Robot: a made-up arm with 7 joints. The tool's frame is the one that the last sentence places. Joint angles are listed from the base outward.
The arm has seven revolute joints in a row. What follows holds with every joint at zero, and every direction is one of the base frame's. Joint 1 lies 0.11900 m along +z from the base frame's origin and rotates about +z. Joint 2 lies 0.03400 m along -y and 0.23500 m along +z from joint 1 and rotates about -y. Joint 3 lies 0.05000 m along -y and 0.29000 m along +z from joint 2 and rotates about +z. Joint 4 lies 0.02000 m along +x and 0.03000 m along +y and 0.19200 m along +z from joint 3 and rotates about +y. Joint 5 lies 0.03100 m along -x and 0.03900 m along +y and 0.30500 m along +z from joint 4 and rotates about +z. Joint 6 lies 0.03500 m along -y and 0.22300 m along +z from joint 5 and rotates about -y. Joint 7 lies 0.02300 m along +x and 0.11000 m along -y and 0.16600 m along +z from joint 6 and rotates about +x. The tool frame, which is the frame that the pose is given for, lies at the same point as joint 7; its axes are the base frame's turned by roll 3.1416, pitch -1.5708 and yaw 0.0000 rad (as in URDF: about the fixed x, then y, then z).
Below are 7 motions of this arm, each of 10 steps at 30 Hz.
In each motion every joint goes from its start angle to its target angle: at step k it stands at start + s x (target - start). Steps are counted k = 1, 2, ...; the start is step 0. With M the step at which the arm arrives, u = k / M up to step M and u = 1 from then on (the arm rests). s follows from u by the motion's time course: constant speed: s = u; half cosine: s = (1 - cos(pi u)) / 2; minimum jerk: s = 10 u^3 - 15 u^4 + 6 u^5.
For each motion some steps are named. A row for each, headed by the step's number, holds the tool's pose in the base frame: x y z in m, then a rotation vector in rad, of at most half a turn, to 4 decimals.
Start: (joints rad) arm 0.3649 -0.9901 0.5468 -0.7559 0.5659 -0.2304 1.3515
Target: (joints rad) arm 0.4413 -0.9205 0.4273 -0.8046 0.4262 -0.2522 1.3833
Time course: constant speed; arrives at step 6
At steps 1, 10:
1: 0.7476 -0.0236 1.2014 -1.6361 0.3796 0.0000
10: 0.6590 -0.0073 1.2567 -1.6803 0.4318 -0.1481

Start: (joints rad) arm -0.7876 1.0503 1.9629 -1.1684 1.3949 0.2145 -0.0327
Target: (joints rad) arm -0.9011 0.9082 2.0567 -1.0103 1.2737 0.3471 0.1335
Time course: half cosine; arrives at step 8
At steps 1, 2, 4, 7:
1: -0.8981 0.0195 0.9528 0.5716 -2.1729 -0.4285
2: -0.8875 0.0335 0.9732 0.5185 -2.1487 -0.4377
4: -0.8482 0.0757 1.0376 0.3545 -2.0618 -0.4642
7: -0.7876 0.1218 1.1155 0.1625 -1.9328 -0.4914

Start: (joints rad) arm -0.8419 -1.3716 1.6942 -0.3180 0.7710 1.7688 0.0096
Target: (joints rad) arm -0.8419 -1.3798 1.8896 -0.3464 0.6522 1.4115 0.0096
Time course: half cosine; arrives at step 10
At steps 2, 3, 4, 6, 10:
2: 0.4611 -0.9001 0.3696 0.5697 1.6640 -1.4200
3: 0.4629 -0.9058 0.3653 0.5467 1.6386 -1.4132
4: 0.4654 -0.9128 0.3599 0.5183 1.6064 -1.4044
6: 0.4719 -0.9274 0.3482 0.4571 1.5340 -1.3838
10: 0.4808 -0.9421 0.3357 0.3917 1.4514 -1.3592

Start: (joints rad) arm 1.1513 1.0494 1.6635 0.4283 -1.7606 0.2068 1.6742
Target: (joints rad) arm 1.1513 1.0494 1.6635 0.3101 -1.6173 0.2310 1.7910
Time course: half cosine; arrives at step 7
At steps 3, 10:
3: -0.4663 -0.9843 0.8503 -0.2788 -0.0230 -0.6391
10: -0.4174 -1.0034 0.8662 -0.3041 -0.0654 -0.4694

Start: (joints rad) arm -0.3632 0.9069 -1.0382 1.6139 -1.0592 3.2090 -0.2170
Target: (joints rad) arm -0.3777 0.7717 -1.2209 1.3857 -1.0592 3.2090 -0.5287
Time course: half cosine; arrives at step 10
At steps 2, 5, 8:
2: -0.4970 -0.2537 0.9064 -0.2164 0.4954 1.2497
5: -0.5121 -0.2447 0.9244 -0.2018 0.4876 1.0166
8: -0.5230 -0.2312 0.9447 -0.1898 0.4942 0.7811

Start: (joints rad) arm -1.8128 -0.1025 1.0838 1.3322 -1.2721 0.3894 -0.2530
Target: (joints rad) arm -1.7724 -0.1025 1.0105 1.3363 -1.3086 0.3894 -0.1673
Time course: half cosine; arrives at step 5
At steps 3, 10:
3: 0.4223 -0.4540 1.1422 1.7898 -0.3857 -0.1300
10: 0.4204 -0.4601 1.1399 1.7720 -0.4151 -0.1278

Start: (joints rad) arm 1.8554 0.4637 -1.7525 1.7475 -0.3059 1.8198 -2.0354
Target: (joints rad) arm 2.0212 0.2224 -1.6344 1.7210 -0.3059 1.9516 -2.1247
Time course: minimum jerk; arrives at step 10
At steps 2, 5, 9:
2: 0.7149 -0.1761 0.8646 0.8486 1.4300 1.1076
5: 0.6906 -0.0486 0.9179 0.6115 1.4305 1.1277
9: 0.6417 0.0926 0.9619 0.3509 1.4089 1.1560

